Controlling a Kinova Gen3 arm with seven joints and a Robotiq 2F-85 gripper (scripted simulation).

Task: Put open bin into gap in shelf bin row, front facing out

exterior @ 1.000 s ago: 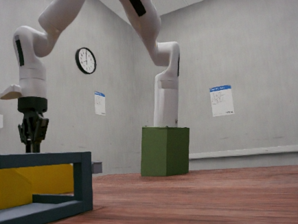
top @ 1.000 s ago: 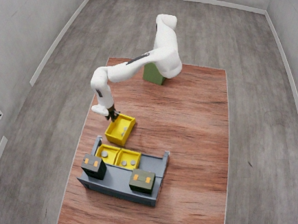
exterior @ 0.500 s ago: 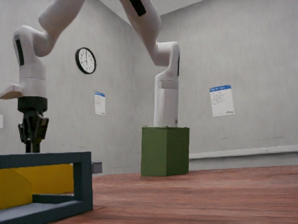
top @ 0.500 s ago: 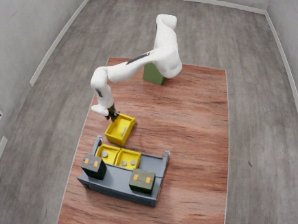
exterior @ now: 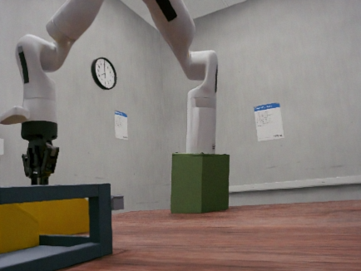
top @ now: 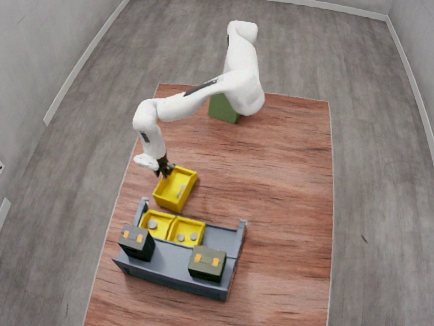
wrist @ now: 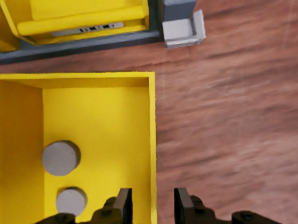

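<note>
Now: the grey disc part 9 cm below my hand, 7 cm to the left of it and 4 cm ahead of it. The rest, counted from my hand: grey shelf 26 cm ahead, 12 cm to the left, 3 cm below.
</note>
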